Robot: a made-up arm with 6 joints.
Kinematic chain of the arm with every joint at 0, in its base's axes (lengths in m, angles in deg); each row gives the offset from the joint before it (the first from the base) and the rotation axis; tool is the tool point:
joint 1: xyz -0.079 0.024 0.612 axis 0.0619 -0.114 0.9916
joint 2: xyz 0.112 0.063 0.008 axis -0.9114 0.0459 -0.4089
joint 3: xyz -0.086 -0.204 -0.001 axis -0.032 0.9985 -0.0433
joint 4: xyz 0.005 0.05 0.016 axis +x
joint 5: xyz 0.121 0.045 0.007 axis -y
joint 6: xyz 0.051 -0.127 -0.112 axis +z
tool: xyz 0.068 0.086 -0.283
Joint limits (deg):
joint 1: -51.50..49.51
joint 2: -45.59..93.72
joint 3: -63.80..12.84
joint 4: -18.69..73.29
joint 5: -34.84..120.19
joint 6: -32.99..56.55
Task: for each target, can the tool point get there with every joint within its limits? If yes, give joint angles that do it. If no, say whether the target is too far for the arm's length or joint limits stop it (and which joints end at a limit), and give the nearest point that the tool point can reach.
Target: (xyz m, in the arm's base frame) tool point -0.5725 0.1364 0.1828
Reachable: no: joint limits stop it (at a limit: joint 1, joint 2, joint 3, joint 5, joint 6) | nearest point -0.2921 0.1846 0.3331 | short by 0.322 m
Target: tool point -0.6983 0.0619 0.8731
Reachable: no: joint limits stop it (at a limit: joint 1, joint 3, joint 4, joint 6) | nearest point -0.4282 0.0135 0.7901 | short by 0.287 m
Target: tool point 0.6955 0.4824 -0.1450
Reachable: no: too far | nearest point 0.3487 0.2694 0.2483 | short by 0.566 m
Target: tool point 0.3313 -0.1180 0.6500
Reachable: yes | joints -0.49 34.90 -49.04 -0.96 10.46 40.37
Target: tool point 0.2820 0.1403 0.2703
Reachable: yes | joints 4.00 -19.32 2.50 6.35 14.28 -2.37
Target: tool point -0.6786 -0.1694 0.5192
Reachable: no: joint limits stop it (at a limit: joint 1, joint 3, joint 4, joint 6) | nearest point -0.4500 -0.1403 0.5527 | short by 0.233 m
